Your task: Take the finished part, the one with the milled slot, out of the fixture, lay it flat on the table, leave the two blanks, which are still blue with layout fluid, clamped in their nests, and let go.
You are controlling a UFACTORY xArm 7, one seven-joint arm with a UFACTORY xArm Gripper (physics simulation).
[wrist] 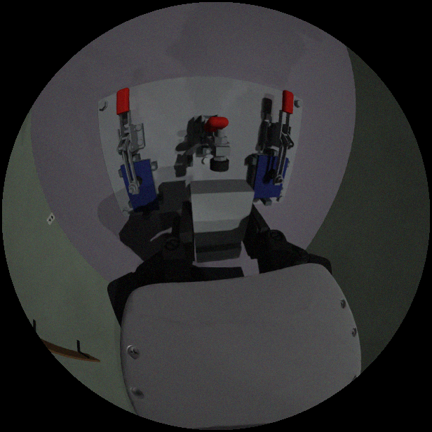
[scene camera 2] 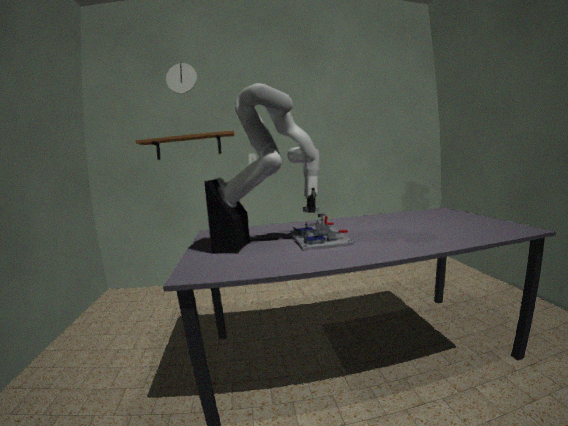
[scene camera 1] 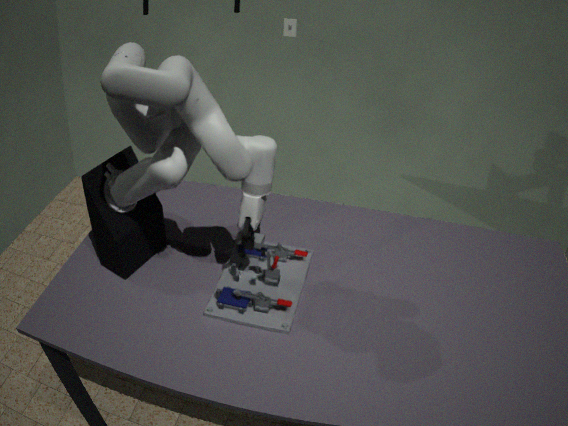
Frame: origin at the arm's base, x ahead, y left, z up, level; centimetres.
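Seen in the pictures: gripper, fingertip midpoint: (scene camera 2: 310,211) (scene camera 1: 250,243); arm's base, link origin: (scene camera 2: 226,197) (scene camera 1: 120,192).
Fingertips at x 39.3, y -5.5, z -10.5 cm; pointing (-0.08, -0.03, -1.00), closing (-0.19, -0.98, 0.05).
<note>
Pixels of each thing's middle, then the offset from my fingertips to it. "spot": a spot on its surface instead. Level surfaces: height alone.
- light grey block, body centre: (scene camera 1: 250,239) dz +1.4, dx -0.1, dy +0.1 cm
- fixture plate, body centre: (scene camera 1: 261,281) (scene camera 2: 319,237) dz -12.8, dx +3.3, dy -1.1 cm
- far blue blank, body centre: (scene camera 1: 254,250) (scene camera 2: 304,229) dz -10.9, dx +0.0, dy +10.6 cm
- middle clamp's red handle, surface spot: (scene camera 1: 275,262) (scene camera 2: 326,218) spot: dz -3.8, dx +7.1, dy -2.6 cm
- purple-grey table, surface height: dz -13.5 cm
My gripper (scene camera 1: 248,245) (scene camera 2: 311,209) (wrist: 215,213) is shut on the finished part, a light grey block (scene camera 1: 259,240) (wrist: 221,202) that shows between the fingers in the wrist view. The slot cannot be made out clearly. Gripper and part are raised above the fixture plate (scene camera 1: 295,282) (scene camera 2: 327,244) (wrist: 165,100), towards its robot side. The near blue blank (scene camera 1: 231,298) (scene camera 2: 315,239) (wrist: 265,172) and the far blue blank (scene camera 1: 255,253) (scene camera 2: 304,229) (wrist: 146,180) sit in their nests under lowered clamp arms. The middle clamp's red handle (scene camera 1: 275,262) (scene camera 2: 326,220) (wrist: 217,123) stands up, its arm raised.
The purple-grey table (scene camera 1: 400,280) (scene camera 2: 425,235) extends around the plate. The black robot base (scene camera 1: 125,235) (scene camera 2: 227,225) stands left of the fixture. The outer clamps' red handles (scene camera 1: 284,303) (scene camera 1: 301,253) (wrist: 287,102) (wrist: 123,101) point away from the base.
</note>
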